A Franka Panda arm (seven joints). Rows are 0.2 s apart.
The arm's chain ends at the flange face. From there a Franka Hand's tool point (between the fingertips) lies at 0.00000 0.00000 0.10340 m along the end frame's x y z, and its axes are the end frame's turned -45 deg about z.
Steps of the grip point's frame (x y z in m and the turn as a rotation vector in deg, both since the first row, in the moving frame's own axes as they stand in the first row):
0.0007, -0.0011, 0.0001, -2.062, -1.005, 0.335
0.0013, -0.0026, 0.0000, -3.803, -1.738, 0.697
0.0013, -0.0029, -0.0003, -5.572, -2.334, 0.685
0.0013, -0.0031, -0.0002, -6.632, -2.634, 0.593
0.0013, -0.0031, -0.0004, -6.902, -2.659, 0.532
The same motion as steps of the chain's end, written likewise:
-0.0016, -0.0052, 0.0002, -2.169, 0.747, 0.335
-0.0035, -0.0098, 0.0003, -3.918, 1.460, 0.697
-0.0052, -0.0131, 0.0003, -5.590, 2.290, 0.685
-0.0063, -0.0149, 0.0006, -6.552, 2.827, 0.593
-0.0066, -0.0153, 0.0005, -6.761, 3.000, 0.532

